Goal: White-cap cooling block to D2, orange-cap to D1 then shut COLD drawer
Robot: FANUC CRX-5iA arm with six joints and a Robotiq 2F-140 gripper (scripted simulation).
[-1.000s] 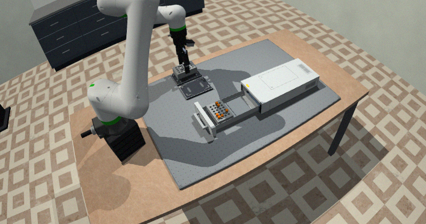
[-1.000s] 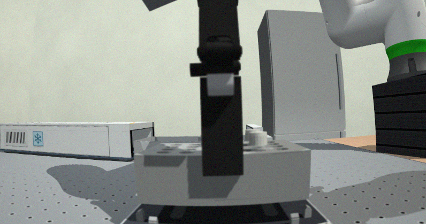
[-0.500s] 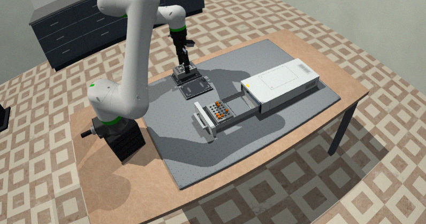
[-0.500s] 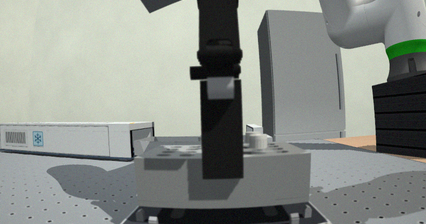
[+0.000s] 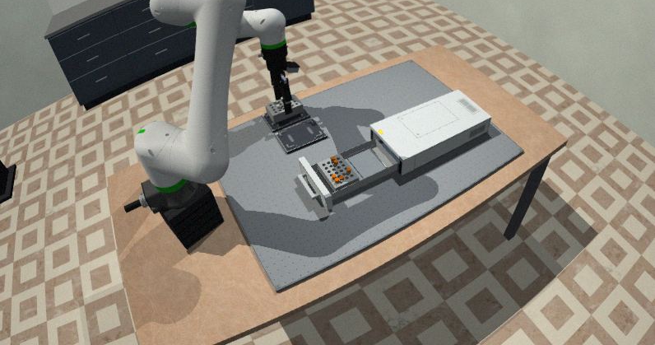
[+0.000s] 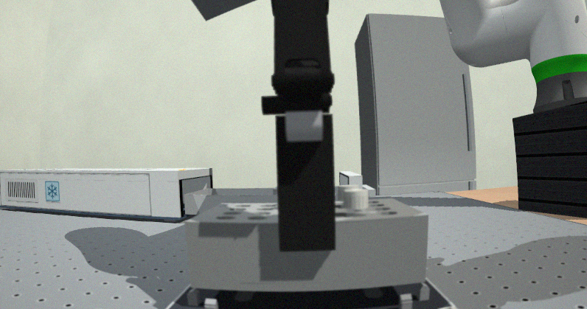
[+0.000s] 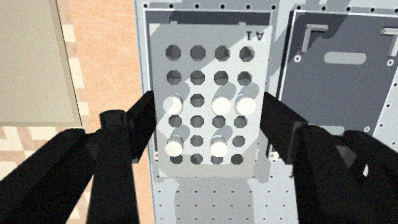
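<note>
The white-capped cooling block is 30 mm below my hand. Also, from my hand: cooler drawer: 40 mm ahead, 410 mm to the right, 40 mm below; then cooler COLD: 220 mm ahead, 420 mm to the right, 40 mm below; then orange-capped cooling block: 410 mm to the right, 40 mm below.
</note>
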